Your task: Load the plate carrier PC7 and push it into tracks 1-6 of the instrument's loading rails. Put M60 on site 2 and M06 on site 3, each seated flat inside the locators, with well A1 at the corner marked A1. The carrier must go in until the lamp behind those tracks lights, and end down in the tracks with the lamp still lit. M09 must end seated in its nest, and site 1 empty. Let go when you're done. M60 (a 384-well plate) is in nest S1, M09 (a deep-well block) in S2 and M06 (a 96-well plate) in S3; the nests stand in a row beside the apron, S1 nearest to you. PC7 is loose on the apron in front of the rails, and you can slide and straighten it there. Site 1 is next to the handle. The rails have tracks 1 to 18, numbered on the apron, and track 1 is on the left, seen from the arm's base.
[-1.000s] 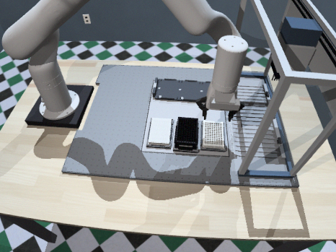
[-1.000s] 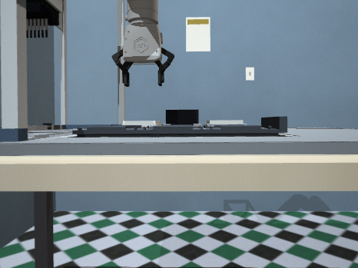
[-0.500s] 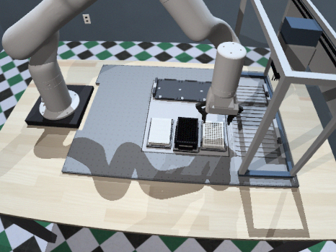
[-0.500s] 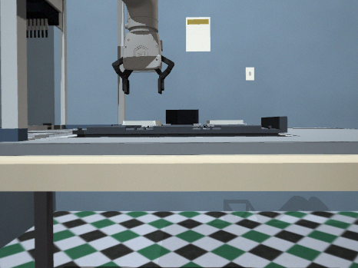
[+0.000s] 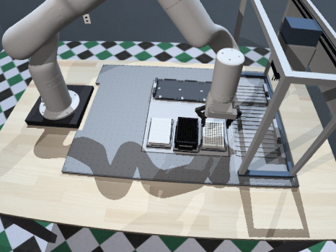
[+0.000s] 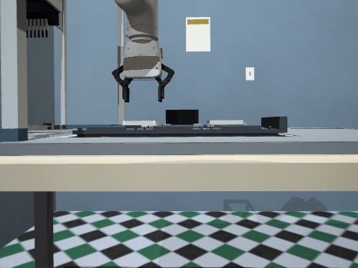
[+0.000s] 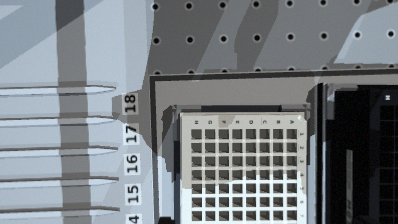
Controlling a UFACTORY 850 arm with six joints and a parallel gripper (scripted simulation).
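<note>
My gripper is now 70 mm above the plate. Round my hand: carrier PC7: 260 mm to the left, 90 mm behind, 70 mm below; nest S3: 80 mm below; nest S1: 220 mm behind, 80 mm below, 10 mm to the left.
</note>
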